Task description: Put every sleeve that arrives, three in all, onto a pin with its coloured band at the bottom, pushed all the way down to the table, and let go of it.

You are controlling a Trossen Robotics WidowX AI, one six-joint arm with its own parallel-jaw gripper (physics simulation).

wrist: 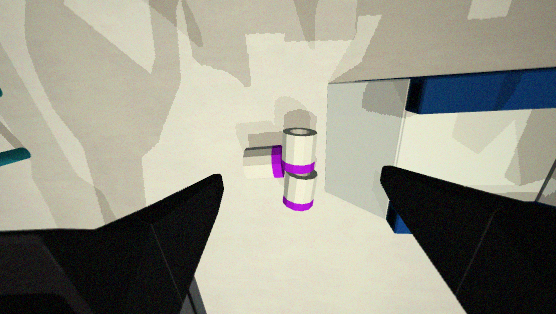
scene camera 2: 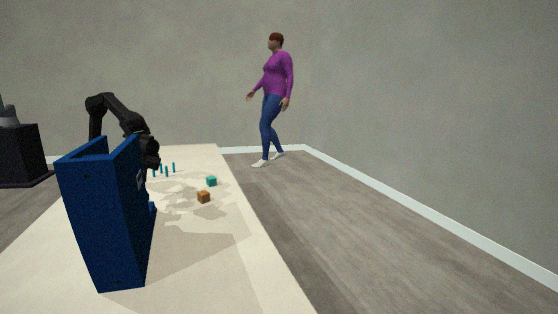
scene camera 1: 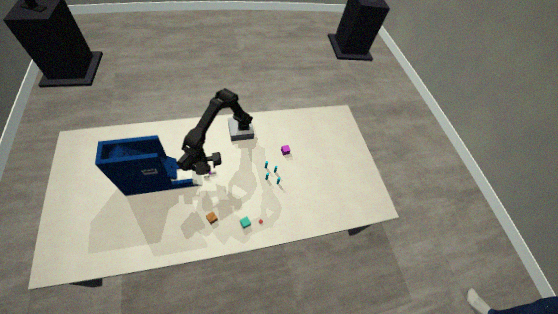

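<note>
Three white sleeves with purple bands lie close together on the table in the wrist view. One sleeve (wrist: 300, 149) has its open end toward the top of the view and its band toward the bottom. A second sleeve (wrist: 300, 188) is in line below it, band also at its lower end. A third sleeve (wrist: 257, 164) lies crosswise on the left, band against the first. My gripper (wrist: 300, 177) is open and empty, its fingers on either side of the sleeves in view; its height above them is unclear. Several upright teal pins (scene camera 1: 267, 176) (scene camera 2: 173, 167) (wrist: 15, 156) carry no sleeves.
A blue dispenser (scene camera 1: 142, 177) (scene camera 2: 90, 215) with a pale ramp (wrist: 367, 145) stands right beside the sleeves. A purple cube (scene camera 1: 285, 150), an orange cube (scene camera 1: 211, 217) (scene camera 2: 203, 196), a green cube (scene camera 1: 245, 222) (scene camera 2: 211, 181) and a small red object (scene camera 1: 260, 221) lie on the table.
</note>
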